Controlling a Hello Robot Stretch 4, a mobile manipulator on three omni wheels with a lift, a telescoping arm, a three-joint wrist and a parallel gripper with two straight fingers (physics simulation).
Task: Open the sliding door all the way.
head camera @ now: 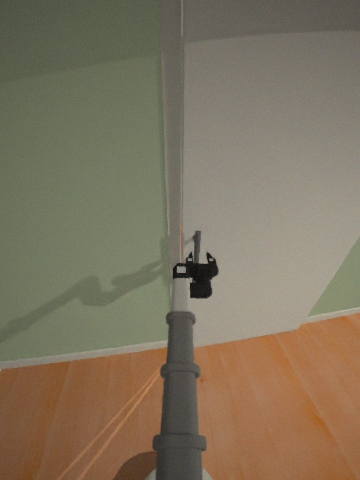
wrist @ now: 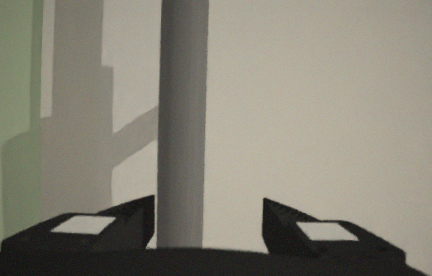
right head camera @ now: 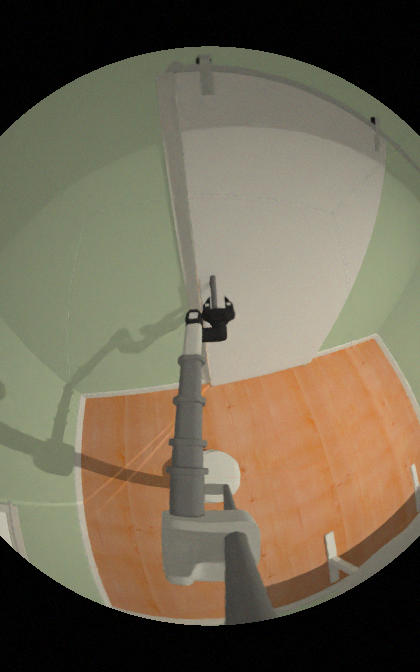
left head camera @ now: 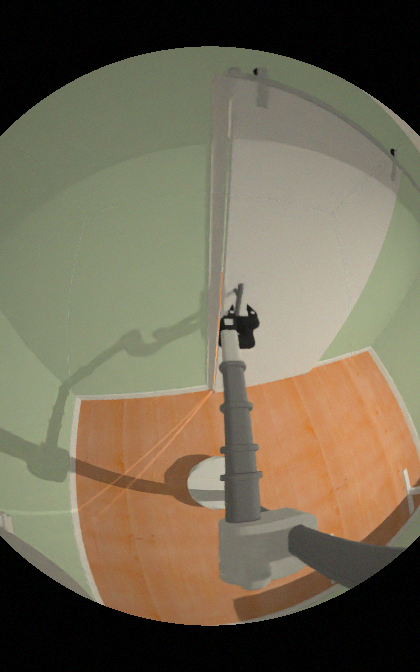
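Where they show: gripper, fingertip midpoint: (wrist: 208, 215) (right head camera: 216, 297); robot's base at its link origin: (right head camera: 212, 475) (left head camera: 215, 481).
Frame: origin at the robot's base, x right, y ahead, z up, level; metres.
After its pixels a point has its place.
Observation:
The sliding door (head camera: 270, 150) @(x 0.340, y 0.857, z 1.437 m) (left head camera: 300, 225) @(x 0.329, y 0.856, z 1.403 m) (right head camera: 285, 225) @(x 0.404, y 0.868, z 1.328 m) (wrist: 320, 100) @(x 0.176, y 0.830, z 1.077 m) is a pale grey panel, right of a grey frame post (head camera: 172, 125) @(x -0.035, y 0.840, z 1.516 m) (left head camera: 218, 175) @(x -0.035, y 0.840, z 1.567 m) (right head camera: 180, 200) @(x -0.028, y 0.840, z 1.446 m). A thin slit with orange shows between post and door in the head and left head views. The door's handle, a grey upright bar (head camera: 197, 240) @(x 0.070, y 0.742, z 1.095 m) (left head camera: 240, 295) @(x 0.076, y 0.743, z 1.080 m) (right head camera: 213, 285) @(x 0.075, y 0.742, z 1.092 m) (wrist: 182, 100) @(x 0.073, y 0.742, z 1.064 m), stands off the panel near its left edge. My gripper (head camera: 199, 255) @(x 0.086, y 0.781, z 0.995 m) (left head camera: 240, 307) @(x 0.086, y 0.781, z 0.995 m) (right head camera: 217, 301) @(x 0.086, y 0.781, z 0.995 m) (wrist: 208, 215) @(x 0.086, y 0.781, z 0.995 m) is open at the handle's lower part. In the wrist view the bar appears between the fingers, close to the left one; contact cannot be told.
Green wall (head camera: 80, 175) @(x -0.388, y 0.793, z 1.355 m) (left head camera: 125, 275) @(x -0.435, y 0.785, z 1.170 m) (right head camera: 115, 275) @(x -0.378, y 0.795, z 1.172 m) lies left of the post and also right of the door. Dark hangers (left head camera: 262, 87) (right head camera: 206, 80) join the door to a top rail. A white foot-like support (left head camera: 408, 490) (right head camera: 331, 555) stands at the lower right.

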